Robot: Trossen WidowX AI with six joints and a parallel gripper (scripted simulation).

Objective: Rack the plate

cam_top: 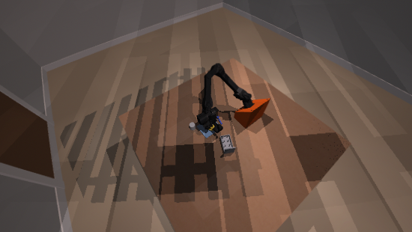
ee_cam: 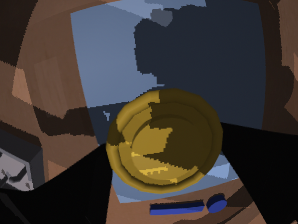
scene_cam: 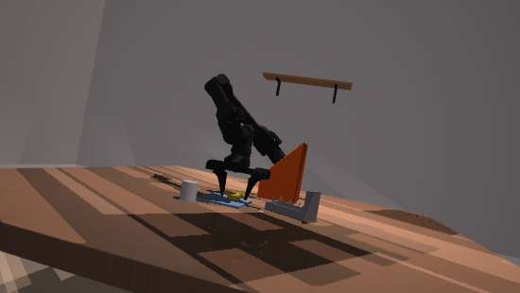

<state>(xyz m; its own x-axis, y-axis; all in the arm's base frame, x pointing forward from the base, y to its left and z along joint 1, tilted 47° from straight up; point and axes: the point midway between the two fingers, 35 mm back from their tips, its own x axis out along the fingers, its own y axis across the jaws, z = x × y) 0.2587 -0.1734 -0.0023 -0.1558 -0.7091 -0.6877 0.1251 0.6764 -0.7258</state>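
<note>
Right now the blue mat is 2 cm to the right of my gripper tip, 1 cm below it and 1 cm ahead of it. From my gripper tip the other things lie so: white cylinder: 11 cm to the right, 10 cm ahead, 1 cm above; yellow plate: 1 cm above; blue spoon: 10 cm behind, 2 cm to the right, 1 cm below.
</note>
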